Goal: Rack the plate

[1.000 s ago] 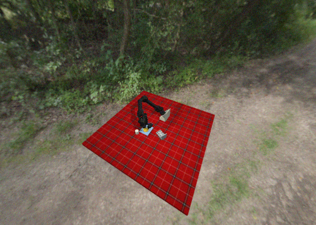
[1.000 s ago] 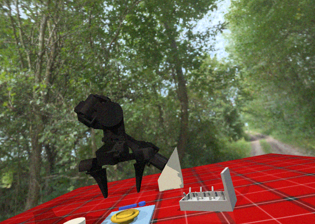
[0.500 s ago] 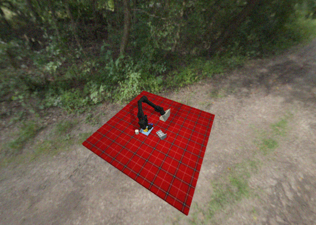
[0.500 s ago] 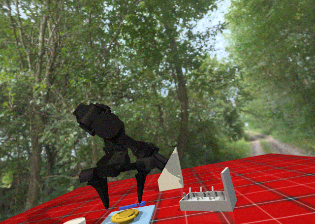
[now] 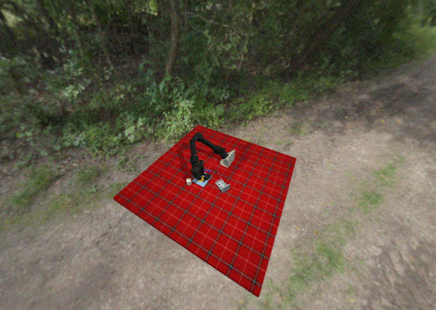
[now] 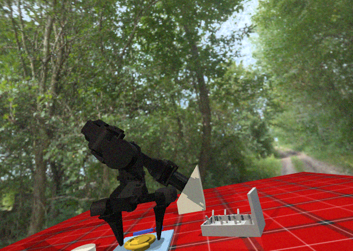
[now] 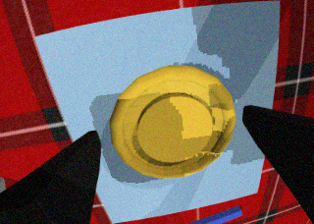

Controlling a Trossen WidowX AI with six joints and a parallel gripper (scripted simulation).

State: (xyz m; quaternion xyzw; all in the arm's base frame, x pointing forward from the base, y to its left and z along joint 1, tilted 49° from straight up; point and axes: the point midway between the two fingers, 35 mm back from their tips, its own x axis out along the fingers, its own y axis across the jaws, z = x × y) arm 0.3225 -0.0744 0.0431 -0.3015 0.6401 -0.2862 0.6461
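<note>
The pale blue mat is 20 mm behind my gripper tip and 10 mm below it. The rest, counted from my gripper tip: white cup: 90 mm ahead, 70 mm to the right, 10 mm above; yellow plate: right at my gripper tip; blue utensil: 130 mm behind, 10 mm to the right, 10 mm below.
</note>
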